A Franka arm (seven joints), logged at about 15 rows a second.
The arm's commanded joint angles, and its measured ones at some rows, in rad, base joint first. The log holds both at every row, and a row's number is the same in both.
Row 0, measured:
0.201 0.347 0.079 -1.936 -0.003 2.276 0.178
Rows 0 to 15, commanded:
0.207 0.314 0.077 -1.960 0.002 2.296 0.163
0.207 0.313 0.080 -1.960 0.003 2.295 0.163
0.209 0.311 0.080 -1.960 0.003 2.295 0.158
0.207 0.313 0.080 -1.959 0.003 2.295 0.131
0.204 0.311 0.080 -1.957 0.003 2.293 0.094
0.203 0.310 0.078 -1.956 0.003 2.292 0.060
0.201 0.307 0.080 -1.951 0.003 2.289 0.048
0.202 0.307 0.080 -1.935 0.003 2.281 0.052
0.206 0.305 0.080 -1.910 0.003 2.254 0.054
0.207 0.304 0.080 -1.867 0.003 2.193 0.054
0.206 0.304 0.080 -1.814 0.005 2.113 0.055
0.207 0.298 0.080 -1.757 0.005 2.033 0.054
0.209 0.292 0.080 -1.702 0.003 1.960 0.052
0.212 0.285 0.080 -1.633 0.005 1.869 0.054
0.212 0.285 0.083 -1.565 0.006 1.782 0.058
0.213 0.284 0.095 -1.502 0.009 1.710 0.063
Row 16, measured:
0.202 0.297 0.084 -1.683 -0.004 1.917 0.077
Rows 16 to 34, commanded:
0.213 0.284 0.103 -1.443 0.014 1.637 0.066
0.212 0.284 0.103 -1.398 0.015 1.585 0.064
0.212 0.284 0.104 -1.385 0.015 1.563 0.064
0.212 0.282 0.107 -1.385 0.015 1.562 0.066
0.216 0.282 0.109 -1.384 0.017 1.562 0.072
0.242 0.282 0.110 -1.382 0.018 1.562 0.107
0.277 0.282 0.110 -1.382 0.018 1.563 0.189
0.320 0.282 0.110 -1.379 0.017 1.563 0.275
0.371 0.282 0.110 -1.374 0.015 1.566 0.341
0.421 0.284 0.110 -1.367 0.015 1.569 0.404
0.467 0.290 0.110 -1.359 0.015 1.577 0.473
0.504 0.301 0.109 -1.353 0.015 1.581 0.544
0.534 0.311 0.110 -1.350 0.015 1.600 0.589
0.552 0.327 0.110 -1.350 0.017 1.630 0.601
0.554 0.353 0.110 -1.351 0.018 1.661 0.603
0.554 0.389 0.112 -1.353 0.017 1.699 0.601
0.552 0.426 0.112 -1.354 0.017 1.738 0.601
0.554 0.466 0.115 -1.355 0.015 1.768 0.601
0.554 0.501 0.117 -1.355 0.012 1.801 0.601
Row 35, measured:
0.560 0.376 0.120 -1.401 0.009 1.729 0.592
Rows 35 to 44, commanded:
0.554 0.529 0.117 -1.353 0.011 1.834 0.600
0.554 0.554 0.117 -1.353 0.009 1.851 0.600
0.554 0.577 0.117 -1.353 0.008 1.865 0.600
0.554 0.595 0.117 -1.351 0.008 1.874 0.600
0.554 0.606 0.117 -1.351 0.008 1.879 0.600
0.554 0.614 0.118 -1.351 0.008 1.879 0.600
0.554 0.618 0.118 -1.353 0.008 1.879 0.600
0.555 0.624 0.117 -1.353 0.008 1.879 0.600
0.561 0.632 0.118 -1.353 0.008 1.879 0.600
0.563 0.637 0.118 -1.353 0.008 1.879 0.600
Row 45, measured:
0.554 0.614 0.113 -1.394 0.009 1.895 0.592
